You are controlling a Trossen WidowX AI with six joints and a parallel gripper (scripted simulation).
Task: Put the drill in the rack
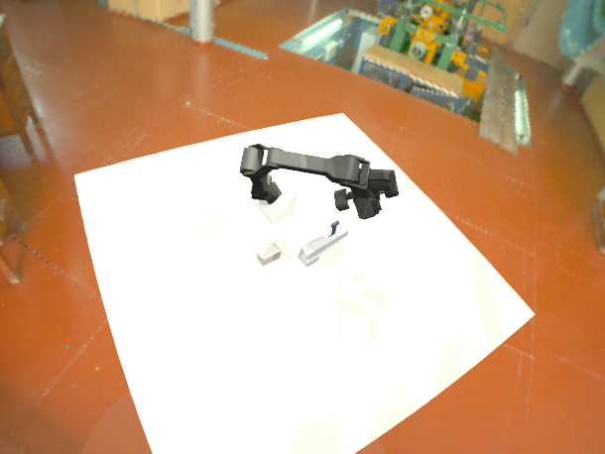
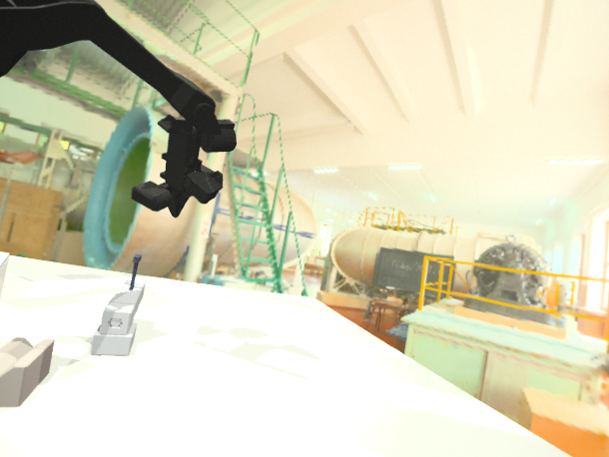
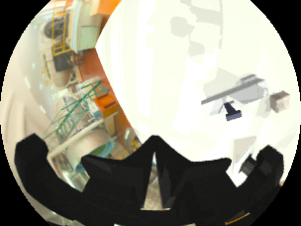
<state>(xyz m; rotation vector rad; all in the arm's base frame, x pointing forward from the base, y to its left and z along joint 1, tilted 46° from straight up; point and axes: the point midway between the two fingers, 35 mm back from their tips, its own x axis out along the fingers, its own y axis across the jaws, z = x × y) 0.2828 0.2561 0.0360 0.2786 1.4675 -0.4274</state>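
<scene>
The small blue key is 120 mm below my gripper tip, 90 mm to the right of it and 40 mm behind it. Also, from my gripper tip: drill: 170 mm below, 140 mm to the right, 30 mm behind; then grey slotted rack: 300 mm to the right, 200 mm below, 90 mm behind; then pale grey drill block: 180 mm below, 120 mm to the right, 30 mm behind.
</scene>
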